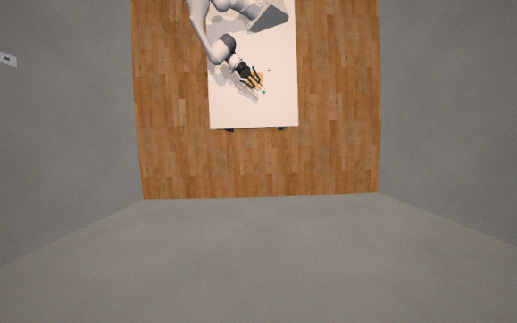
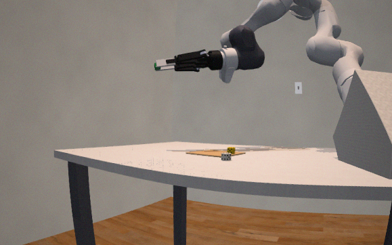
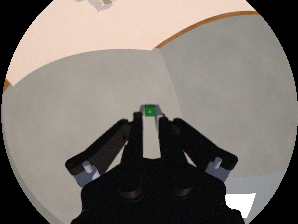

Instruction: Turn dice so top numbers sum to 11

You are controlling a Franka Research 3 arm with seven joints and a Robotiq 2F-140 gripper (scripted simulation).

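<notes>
The white die lies 26 cm behind my hand, 9 cm to the left of it and 29 cm below it. Round my hand: yellow die: 23 cm behind, 4 cm to the right, 28 cm below; green die: 2 cm ahead, 2 cm to the left, 1 cm below; tan mat: 18 cm behind, 4 cm to the right, 29 cm below.
</notes>
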